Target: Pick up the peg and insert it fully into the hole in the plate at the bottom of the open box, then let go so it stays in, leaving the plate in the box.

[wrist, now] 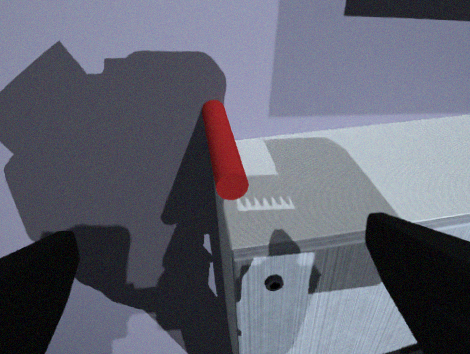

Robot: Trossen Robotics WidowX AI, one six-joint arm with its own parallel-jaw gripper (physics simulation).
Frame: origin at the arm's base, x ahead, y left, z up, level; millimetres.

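Seen in the pictures: gripper, fingertip midpoint: [224,236].
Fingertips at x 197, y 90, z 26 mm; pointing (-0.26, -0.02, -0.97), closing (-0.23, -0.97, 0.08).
Observation:
A point is followed by its place in that frame.
The red peg [224,145] {x 188, y 84, z -41 mm} stands upright on the table, its round top end towards the camera, beside a corner of a brushed-metal block. In the wrist view its top overlaps the block's edge. My gripper [224,236] {x 197, y 90, z 26 mm} is open with nothing between its fingers. The black fingertips show at the lower left and lower right, wide apart, and the peg shows above the line between them, slightly left of the view's middle. The plate and its hole do not show.
The brushed-metal block [345,255] {x 143, y 46, z 3 mm} with a small dark screw hole fills the lower right, close by the peg. A dark edge [415,7] {x 208, y -44, z -98 mm}, perhaps the box's outer wall, shows at the top right. The arm's shadow covers the table on the left.

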